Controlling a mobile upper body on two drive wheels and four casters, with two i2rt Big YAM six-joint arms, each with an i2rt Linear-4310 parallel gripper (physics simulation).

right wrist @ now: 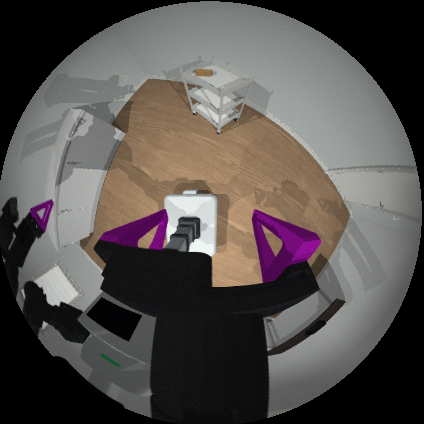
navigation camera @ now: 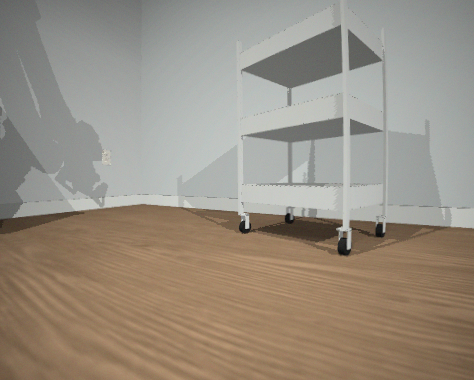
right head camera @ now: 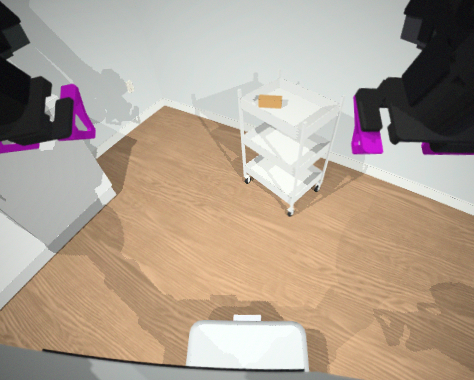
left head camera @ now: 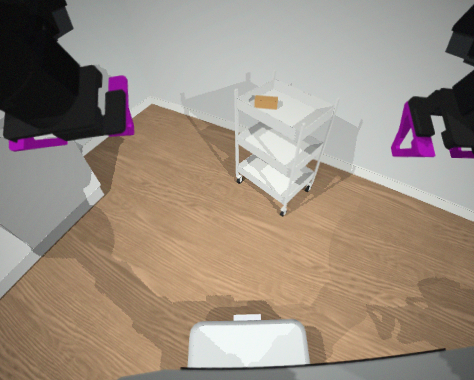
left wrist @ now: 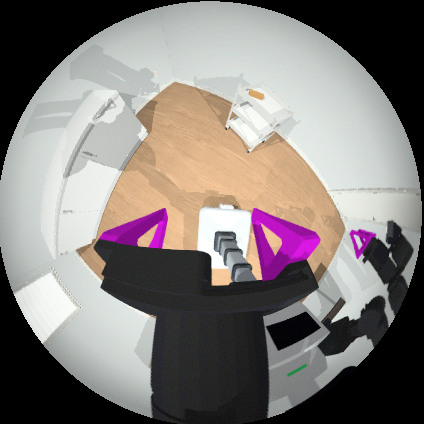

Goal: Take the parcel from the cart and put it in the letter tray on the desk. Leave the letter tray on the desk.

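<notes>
The orange-brown parcel lies on the top shelf of the white three-shelf cart, near its far left part in the head views. My left gripper is open and empty, in the air left of the cart. My right gripper is open and empty, in the air right of the cart. Both are well apart from the parcel. I cannot make out the desk or the letter tray for certain.
A white cabinet stands at the left. The cart stands near the walls on four casters. My white base is at the bottom. A brown-edged surface with a dark item shows at lower right in the right wrist view.
</notes>
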